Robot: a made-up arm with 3 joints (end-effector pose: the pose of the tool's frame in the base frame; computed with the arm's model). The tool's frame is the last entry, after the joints. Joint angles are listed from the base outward.
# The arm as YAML. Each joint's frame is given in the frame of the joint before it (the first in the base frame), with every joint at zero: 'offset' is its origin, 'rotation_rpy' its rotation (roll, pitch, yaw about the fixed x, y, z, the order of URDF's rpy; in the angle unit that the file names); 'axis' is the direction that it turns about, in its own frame. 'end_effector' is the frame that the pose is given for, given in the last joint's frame.
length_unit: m
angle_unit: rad
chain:
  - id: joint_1
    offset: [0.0, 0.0, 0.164]
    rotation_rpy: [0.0, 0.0, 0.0]
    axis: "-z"
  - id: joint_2
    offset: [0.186, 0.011, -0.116]
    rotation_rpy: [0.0, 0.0, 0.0]
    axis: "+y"
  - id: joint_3
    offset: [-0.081, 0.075, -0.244]
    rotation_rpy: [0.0, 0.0, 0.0]
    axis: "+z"
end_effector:
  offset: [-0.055, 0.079, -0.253]
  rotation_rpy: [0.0, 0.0, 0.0]
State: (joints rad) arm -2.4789 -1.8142 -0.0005
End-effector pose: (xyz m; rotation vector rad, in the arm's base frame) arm -0.6542 0.3013 0.0358 2.0817 -0.7156 1.6277
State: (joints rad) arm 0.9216 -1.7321 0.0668
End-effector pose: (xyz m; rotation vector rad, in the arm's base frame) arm 0.5511 -0.4596 -0.0115 -0.8413 -1.5614 -0.6252
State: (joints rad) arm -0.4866 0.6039 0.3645
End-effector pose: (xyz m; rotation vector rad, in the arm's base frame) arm -0.2674 0.0171 -0.2699 -0.0380 0.6209 0.8244
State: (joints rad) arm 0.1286 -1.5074 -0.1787
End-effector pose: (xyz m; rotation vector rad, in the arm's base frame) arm 0.6910 0.0856 -0.1043 0.0379 -1.5119 -0.2466
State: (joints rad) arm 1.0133 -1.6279 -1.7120
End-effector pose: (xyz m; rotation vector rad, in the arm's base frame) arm 0.4705 -0.5102 0.0813 0.7182 -1.9714 -1.9389
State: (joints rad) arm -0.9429 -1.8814 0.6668
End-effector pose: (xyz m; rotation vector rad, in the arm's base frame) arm 0.3260 0.6433 0.0351 0.2802 -2.0166 1.0701
